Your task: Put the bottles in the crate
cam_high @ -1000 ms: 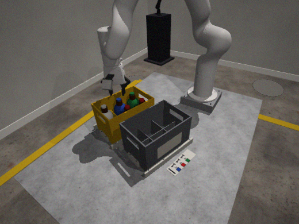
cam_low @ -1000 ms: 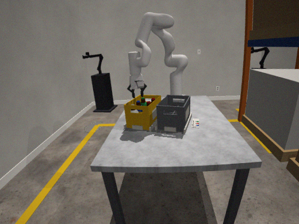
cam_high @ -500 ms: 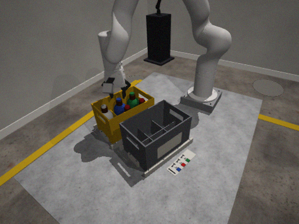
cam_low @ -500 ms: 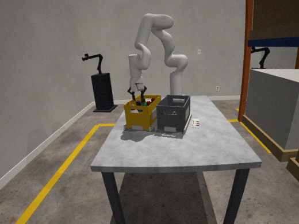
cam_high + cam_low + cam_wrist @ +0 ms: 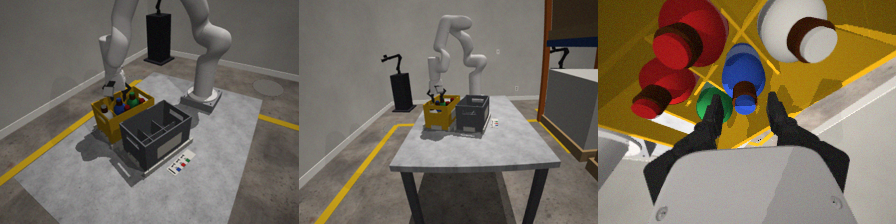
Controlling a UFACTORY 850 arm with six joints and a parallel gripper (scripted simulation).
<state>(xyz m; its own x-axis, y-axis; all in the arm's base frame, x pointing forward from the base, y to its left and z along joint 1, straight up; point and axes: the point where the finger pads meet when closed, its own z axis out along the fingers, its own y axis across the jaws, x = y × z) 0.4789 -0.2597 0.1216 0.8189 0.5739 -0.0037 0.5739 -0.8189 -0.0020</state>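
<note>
My hand is 9 cm above the blue-label bottle. The rest, counted from my hand: white-label bottle 9 cm ahead, 2 cm to the right, 9 cm below; then red bottle 2 cm ahead, 8 cm to the left, 9 cm below; then yellow crate 1 cm ahead, 4 cm to the left, 9 cm below.
</note>
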